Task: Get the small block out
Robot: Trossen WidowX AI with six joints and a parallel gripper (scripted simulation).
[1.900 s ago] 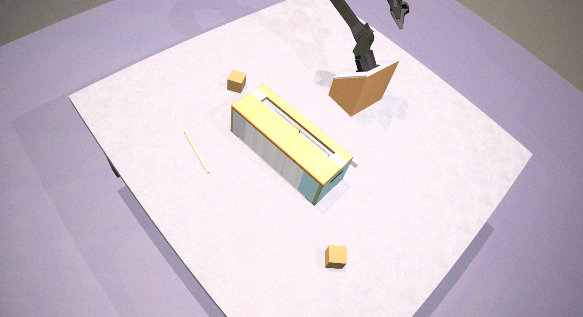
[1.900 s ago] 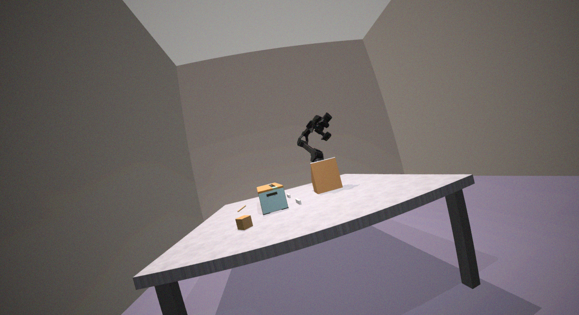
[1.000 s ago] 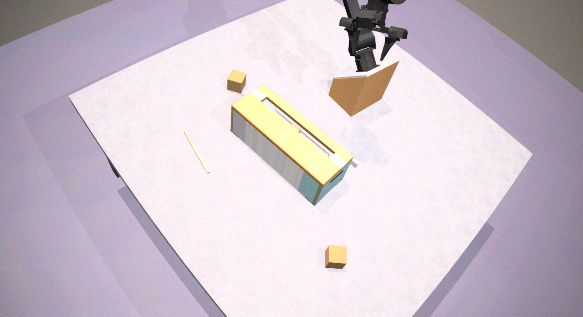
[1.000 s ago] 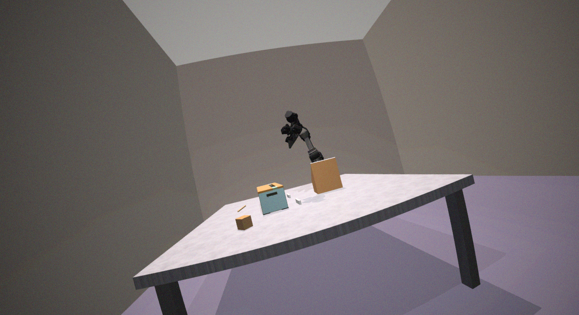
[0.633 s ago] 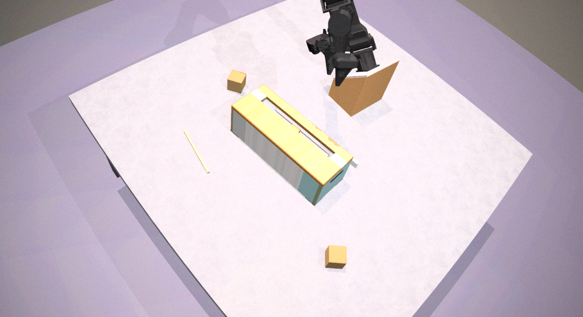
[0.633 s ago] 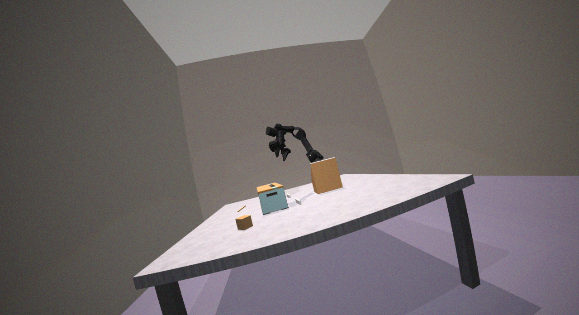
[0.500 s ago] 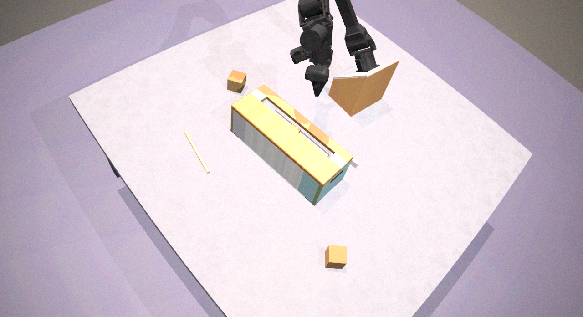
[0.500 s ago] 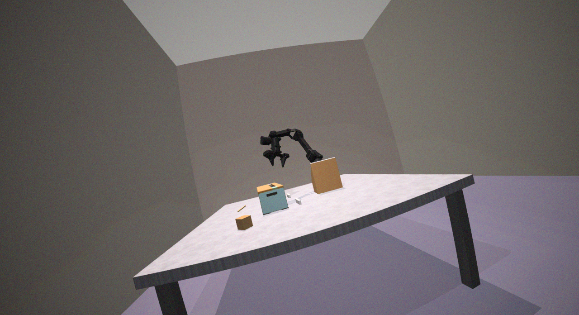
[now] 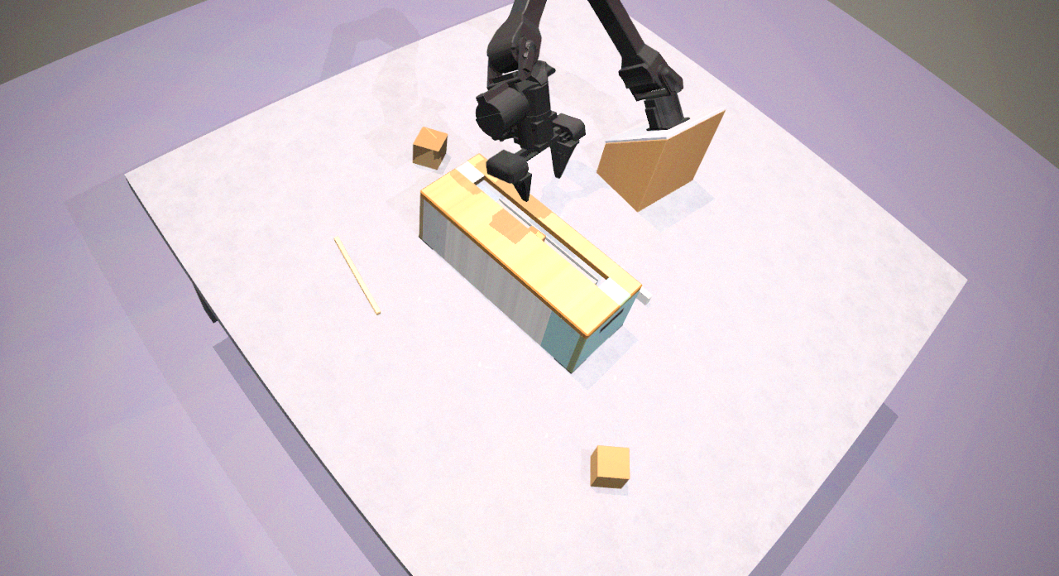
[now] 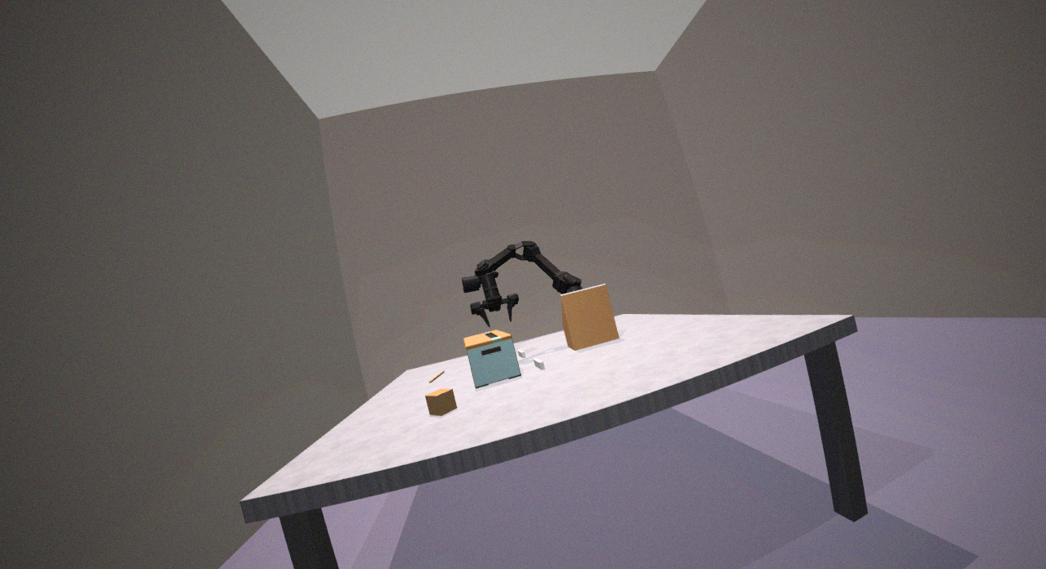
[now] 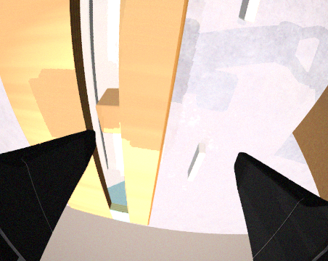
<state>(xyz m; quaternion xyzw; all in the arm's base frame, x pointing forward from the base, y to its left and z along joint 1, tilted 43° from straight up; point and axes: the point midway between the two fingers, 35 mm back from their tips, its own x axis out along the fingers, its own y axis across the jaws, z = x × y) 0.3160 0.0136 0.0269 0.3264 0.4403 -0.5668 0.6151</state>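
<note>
Now: gripper tip 40 mm short of the orange block, 40 mm to the right of it and 70 mm above it. The rest, counted from my gripper tip: thin stick: 310 mm ahead, 110 mm to the right, 150 mm below; then long box: 30 mm ahead, 50 mm to the left, 90 mm below.
</note>
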